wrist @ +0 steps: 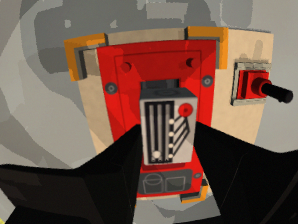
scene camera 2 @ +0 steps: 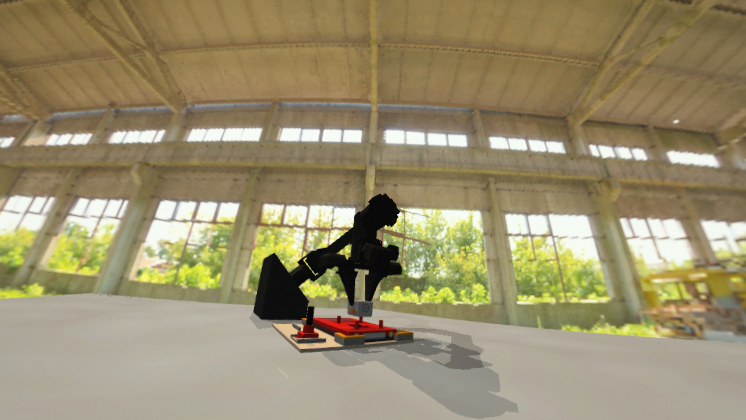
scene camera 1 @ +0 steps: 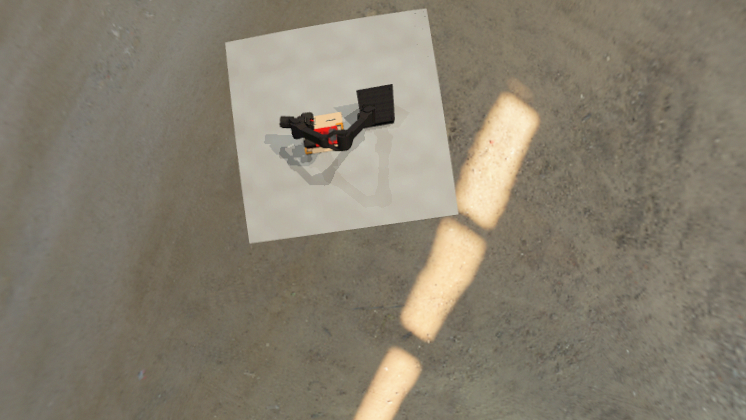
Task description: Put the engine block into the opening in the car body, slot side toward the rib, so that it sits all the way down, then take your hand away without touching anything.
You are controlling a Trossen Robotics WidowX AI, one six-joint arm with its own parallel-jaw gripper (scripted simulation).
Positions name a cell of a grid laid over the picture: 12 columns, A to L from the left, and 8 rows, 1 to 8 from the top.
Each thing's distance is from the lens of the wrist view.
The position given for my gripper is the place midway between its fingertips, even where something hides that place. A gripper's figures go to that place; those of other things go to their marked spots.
my gripper (wrist: G5): 10 cm
engine block (wrist: G5): 8 cm
